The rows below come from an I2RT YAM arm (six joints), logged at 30 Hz.
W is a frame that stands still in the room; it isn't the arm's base.
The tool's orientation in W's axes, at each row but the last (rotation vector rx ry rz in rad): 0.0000, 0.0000, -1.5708; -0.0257, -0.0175, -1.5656; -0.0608, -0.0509, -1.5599; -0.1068, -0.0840, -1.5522; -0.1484, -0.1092, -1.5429; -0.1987, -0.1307, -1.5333; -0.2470, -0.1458, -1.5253; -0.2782, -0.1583, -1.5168; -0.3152, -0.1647, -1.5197; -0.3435, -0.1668, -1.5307; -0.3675, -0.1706, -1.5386
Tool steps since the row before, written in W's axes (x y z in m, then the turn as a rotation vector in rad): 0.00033, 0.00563, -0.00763, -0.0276, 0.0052, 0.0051; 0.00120, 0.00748, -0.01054, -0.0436, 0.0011, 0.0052; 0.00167, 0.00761, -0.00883, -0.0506, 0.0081, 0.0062; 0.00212, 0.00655, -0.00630, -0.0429, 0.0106, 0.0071; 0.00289, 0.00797, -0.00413, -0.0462, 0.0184, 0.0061; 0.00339, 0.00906, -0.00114, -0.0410, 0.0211, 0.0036; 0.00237, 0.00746, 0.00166, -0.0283, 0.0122, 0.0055; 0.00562, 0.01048, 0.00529, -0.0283, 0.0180, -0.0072; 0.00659, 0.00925, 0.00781, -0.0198, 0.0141, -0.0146; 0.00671, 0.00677, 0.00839, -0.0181, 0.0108, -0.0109; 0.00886, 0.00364, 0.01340, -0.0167, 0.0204, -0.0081
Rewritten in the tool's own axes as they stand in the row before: -0.00563, 0.00033, -0.00763, -0.0052, -0.0276, 0.0051; -0.00776, 0.00129, -0.01032, -0.0012, -0.0436, 0.0050; -0.00820, 0.00180, -0.00826, -0.0082, -0.0506, 0.0065; -0.00723, 0.00232, -0.00543, -0.0104, -0.0428, 0.0078; -0.00846, 0.00317, -0.00270, -0.0183, -0.0459, 0.0080; -0.00897, 0.00367, 0.00092, -0.0213, -0.0406, 0.0063; -0.00671, 0.00245, 0.00361, -0.0117, -0.0283, 0.0067; -0.00832, 0.00549, 0.00837, -0.0207, -0.0271, -0.0039; -0.00613, 0.00597, 0.01080, -0.0188, -0.0179, -0.0113; -0.00347, 0.00574, 0.01079, -0.0144, -0.0167, -0.0087; 0.00137, 0.00708, 0.01481, -0.0225, -0.0157, -0.0027
